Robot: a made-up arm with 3 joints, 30 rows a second.
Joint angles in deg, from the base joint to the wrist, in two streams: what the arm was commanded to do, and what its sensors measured. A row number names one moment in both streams.
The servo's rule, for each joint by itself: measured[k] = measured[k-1] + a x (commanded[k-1-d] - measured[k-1]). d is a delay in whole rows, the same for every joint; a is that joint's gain. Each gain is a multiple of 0.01, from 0.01 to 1. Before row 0 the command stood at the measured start. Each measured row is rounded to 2 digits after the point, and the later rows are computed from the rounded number. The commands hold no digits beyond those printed.
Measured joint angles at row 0:
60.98 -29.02 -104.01
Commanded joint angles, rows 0 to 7:
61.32 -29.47 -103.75
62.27 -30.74 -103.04
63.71 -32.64 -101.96
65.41 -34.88 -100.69
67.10 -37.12 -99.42
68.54 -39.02 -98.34
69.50 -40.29 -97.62
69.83 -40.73 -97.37
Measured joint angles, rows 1 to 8:
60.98 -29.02 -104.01
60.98 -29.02 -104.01
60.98 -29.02 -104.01
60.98 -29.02 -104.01
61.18 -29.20 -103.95
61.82 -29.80 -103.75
62.94 -30.91 -103.36
64.40 -32.46 -102.77
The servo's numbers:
d 4
a 0.59 0.39 0.22

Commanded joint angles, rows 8 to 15:
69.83 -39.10 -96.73
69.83 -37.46 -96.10
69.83 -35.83 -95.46
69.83 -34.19 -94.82
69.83 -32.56 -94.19
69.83 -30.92 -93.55
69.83 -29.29 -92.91
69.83 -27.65 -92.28
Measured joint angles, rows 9 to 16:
65.99 -34.28 -102.03
67.49 -36.13 -101.22
68.68 -37.75 -100.43
69.36 -38.91 -99.76
69.64 -38.98 -99.09
69.75 -38.39 -98.43
69.80 -37.39 -97.78
69.82 -36.14 -97.13

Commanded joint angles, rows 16 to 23:
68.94 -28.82 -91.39
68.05 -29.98 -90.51
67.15 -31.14 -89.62
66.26 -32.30 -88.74
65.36 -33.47 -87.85
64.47 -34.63 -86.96
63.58 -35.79 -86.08
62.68 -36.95 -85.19
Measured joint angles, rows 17 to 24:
69.83 -34.74 -96.48
69.83 -33.25 -95.84
69.83 -31.71 -95.20
69.83 -30.13 -94.56
69.30 -29.62 -93.86
68.56 -29.76 -93.12
67.73 -30.30 -92.35
66.86 -31.08 -91.56

